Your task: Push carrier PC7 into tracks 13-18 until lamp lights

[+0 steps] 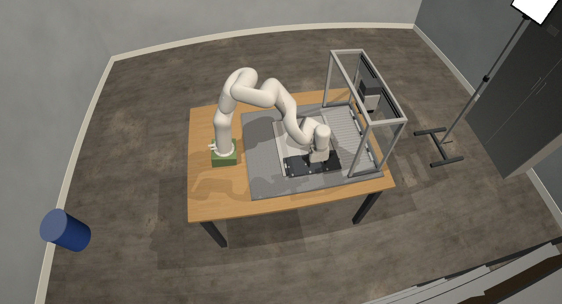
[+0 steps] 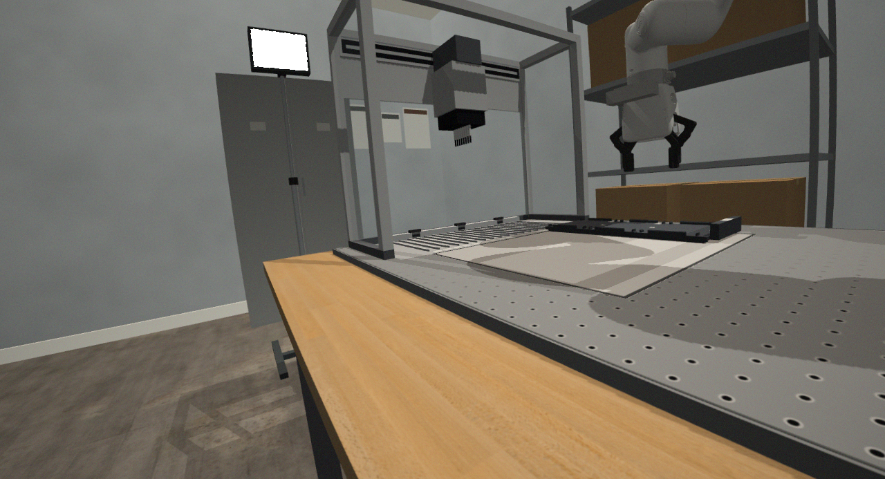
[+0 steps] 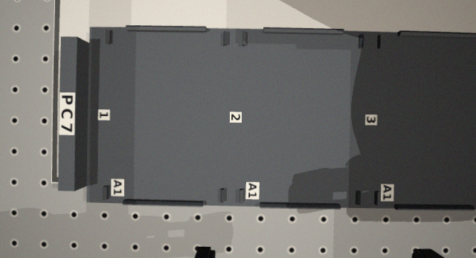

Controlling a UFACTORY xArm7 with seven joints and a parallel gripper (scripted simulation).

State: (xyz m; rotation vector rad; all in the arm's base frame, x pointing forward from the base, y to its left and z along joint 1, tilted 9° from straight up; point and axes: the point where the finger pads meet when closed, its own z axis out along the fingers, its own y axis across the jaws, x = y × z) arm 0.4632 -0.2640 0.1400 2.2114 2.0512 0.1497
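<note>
Now: hand 10 mm short of the carrier PC7, 70 mm to the right of it and 110 mm above it. Round my hand: dark pipetting head 350 mm ahead, 200 mm to the left, 220 mm above.
</note>
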